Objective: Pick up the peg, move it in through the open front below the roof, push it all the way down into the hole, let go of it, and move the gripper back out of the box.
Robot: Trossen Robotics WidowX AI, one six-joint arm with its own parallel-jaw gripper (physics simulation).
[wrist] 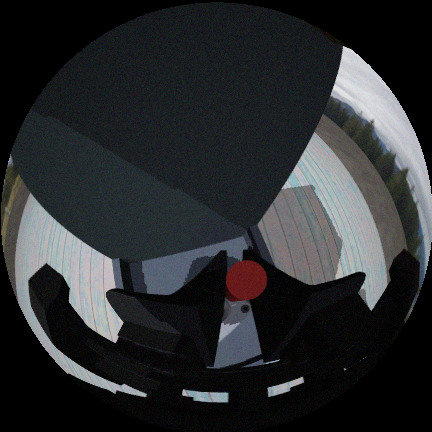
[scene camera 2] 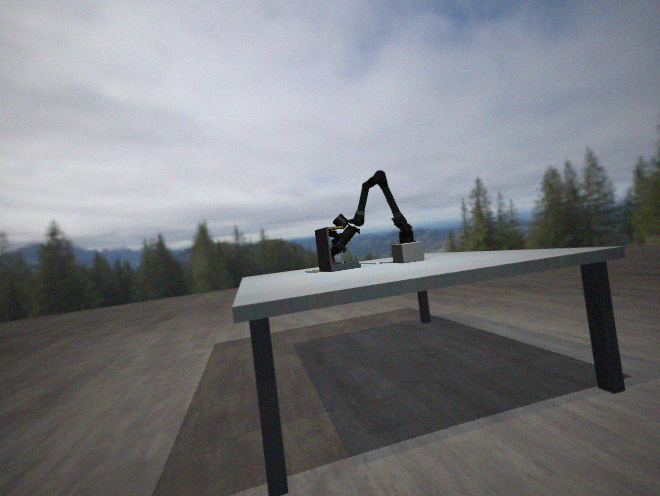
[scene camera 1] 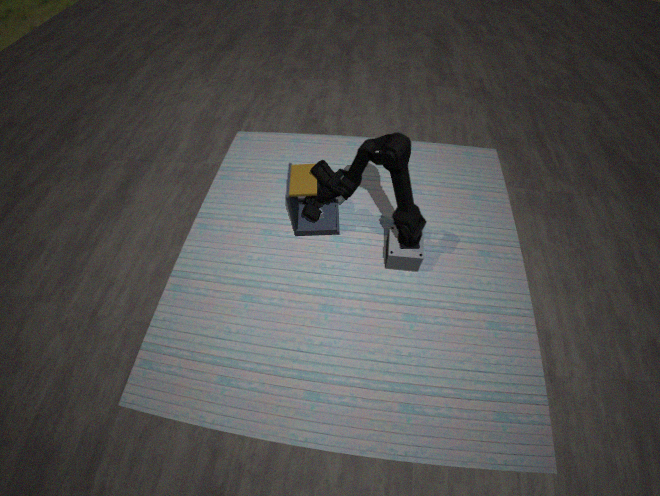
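Seen in the pictures: gripper, fingertip midpoint: [wrist: 234, 255] [scene camera 1: 304, 201]; arm's base at its link origin: [scene camera 2: 407, 242] [scene camera 1: 408, 240].
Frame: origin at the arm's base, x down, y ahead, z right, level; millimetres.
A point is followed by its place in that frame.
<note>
The red peg [wrist: 246, 280] @[z 185, x -22, y 350 mm] [scene camera 2: 333, 259] @[z 188, x 42, y 345 mm] shows in the wrist view as a round end between the fingers. My gripper [wrist: 234, 255] @[z 198, x 29, y 369 mm] is shut on it, inside the box's open front. The box [scene camera 1: 325, 228] @[z 95, x 64, y 288 mm] [scene camera 2: 323, 249] @[z 150, x -17, y 408 mm] [wrist: 170, 270] @[z 143, x 90, y 380 mm] has a yellow roof [scene camera 1: 301, 182] @[z 147, x -126, y 359 mm], a dark wall and a blue-grey floor. In scene camera 1 the gripper reaches down past the roof's front edge, over the floor. In the wrist view a pale grey plate [wrist: 235, 316] @[z 192, x 60, y 320 mm] with a small dark round mark shows below the peg. The peg's lower end is hidden; I cannot tell how deep it sits.
A large dark surface [wrist: 190, 115] @[z 176, x -51, y 399 mm] of the box fills the upper wrist view, close to the camera. The arm bends down from its grey base block [scene camera 1: 403, 261] @[z -62, x 35, y 19 mm] [scene camera 2: 408, 252] @[z -59, x 49, y 42 mm], right of the box. Both stand on the striped table top [scene camera 1: 330, 341] @[z -315, x 98, y 260 mm] [scene camera 2: 298, 290] @[z -439, x 99, y 719 mm].
</note>
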